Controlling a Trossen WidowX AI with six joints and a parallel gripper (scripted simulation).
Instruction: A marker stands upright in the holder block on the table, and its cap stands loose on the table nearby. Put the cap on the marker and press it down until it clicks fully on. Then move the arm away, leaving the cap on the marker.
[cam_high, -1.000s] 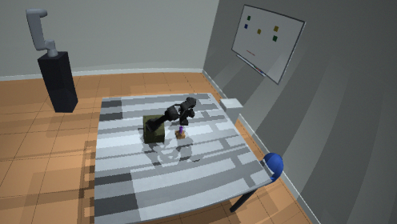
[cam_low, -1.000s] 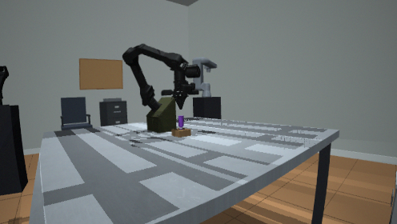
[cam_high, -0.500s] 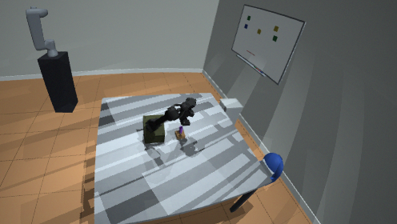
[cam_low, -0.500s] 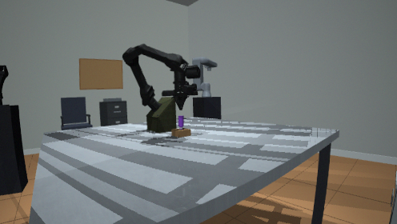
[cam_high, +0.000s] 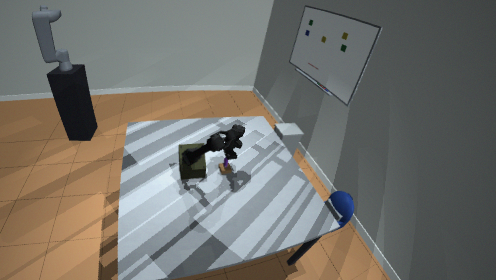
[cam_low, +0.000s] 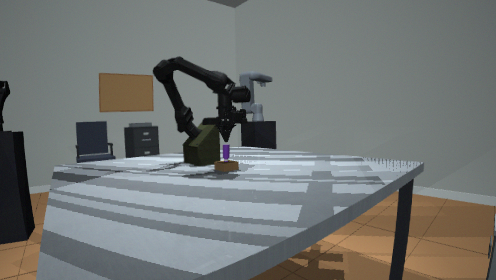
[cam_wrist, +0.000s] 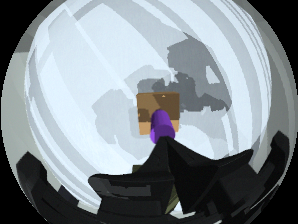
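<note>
The purple cap is 4 cm below my gripper tip. The rest, counted from my gripper tip: tan holder block (10 cm below).
</note>
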